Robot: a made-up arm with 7 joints.
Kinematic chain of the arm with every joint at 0, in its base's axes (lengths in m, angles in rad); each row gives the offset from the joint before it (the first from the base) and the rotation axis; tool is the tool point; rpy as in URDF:
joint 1: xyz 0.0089 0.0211 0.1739 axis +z
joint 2: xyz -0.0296 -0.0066 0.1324 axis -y
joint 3: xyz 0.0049 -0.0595 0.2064 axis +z
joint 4: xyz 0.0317 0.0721 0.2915 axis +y
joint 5: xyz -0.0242 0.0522 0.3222 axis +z
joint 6: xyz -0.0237 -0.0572 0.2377 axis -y
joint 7: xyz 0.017 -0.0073 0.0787 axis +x
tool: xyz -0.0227 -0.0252 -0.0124 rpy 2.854 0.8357 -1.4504
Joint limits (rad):
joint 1: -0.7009..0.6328
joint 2: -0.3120..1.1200
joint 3: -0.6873..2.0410
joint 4: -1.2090..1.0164
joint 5: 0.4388..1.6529
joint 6: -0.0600..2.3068
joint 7: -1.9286..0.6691
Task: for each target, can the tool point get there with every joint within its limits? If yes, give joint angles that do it. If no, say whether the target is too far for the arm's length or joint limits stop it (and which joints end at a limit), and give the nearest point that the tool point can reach.
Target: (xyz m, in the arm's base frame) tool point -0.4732 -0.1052 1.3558
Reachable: yes | joints 0.0243 0.3604 0.9385 -0.1041 0.5871 0.4085 -1.5238
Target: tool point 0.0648 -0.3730 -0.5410
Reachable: no: joint limits stop it (at a limit: joint 1, joint 2, joint 4, joint 5, joint 7) | nearest point -0.4796 -0.6336 0.1112 | short by 0.889 m
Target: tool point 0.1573 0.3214 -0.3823
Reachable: no: joint limits stop it (at a limit: joint 1, joint 2, joint 4, joint 5, joint 7) | nearest point -0.4325 0.6607 0.1641 | short by 0.873 m
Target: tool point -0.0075 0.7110 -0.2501
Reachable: no: joint limits stop it (at a limit: joint 1, joint 2, joint 4, joint 5, joint 7) | nearest point -0.3810 0.7363 0.1883 | short by 0.576 m
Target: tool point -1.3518 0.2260 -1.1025
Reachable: no: too far | nearest point -0.8902 0.1565 0.0642 | short by 1.257 m
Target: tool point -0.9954 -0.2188 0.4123
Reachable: yes | joints 0.2186 0.9975 -0.0840 -0.8362 0.5676 0.4637 -0.7985
